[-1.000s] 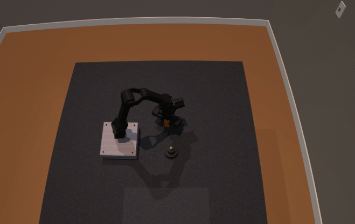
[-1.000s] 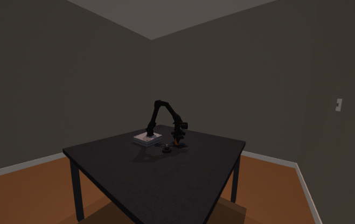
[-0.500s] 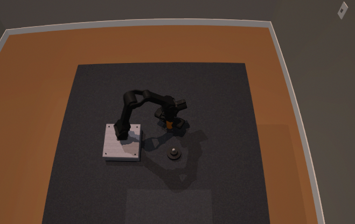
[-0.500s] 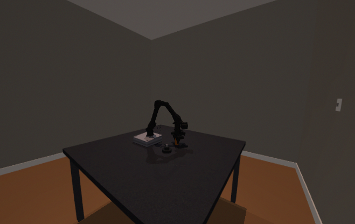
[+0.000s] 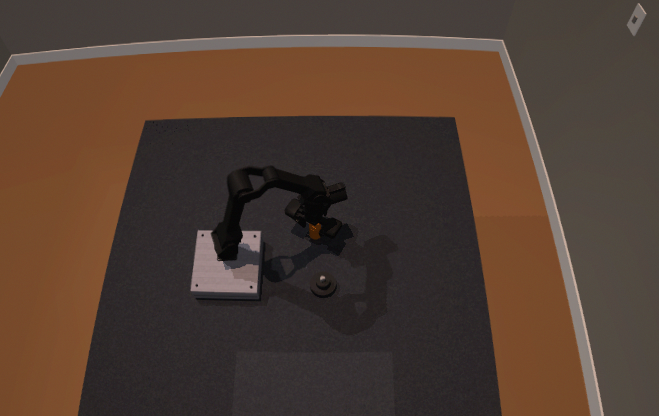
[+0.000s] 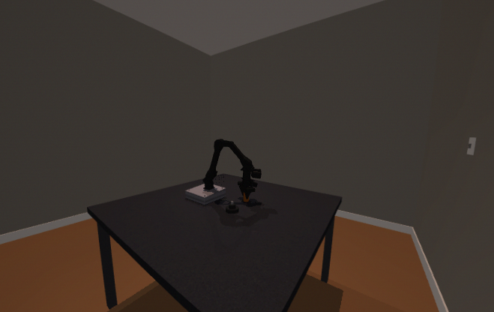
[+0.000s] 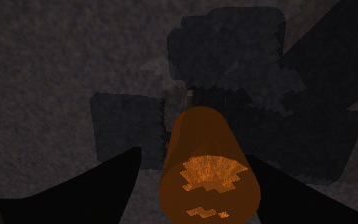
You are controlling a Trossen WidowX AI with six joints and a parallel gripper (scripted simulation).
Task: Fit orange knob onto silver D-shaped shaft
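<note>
Now: gripper tip 10 mm short of the orange knob and 20 mm below it. From my gripper tip the other things lie so: round pedestal with shaft 20 mm ahead, 190 mm to the right, 10 mm above.
</note>
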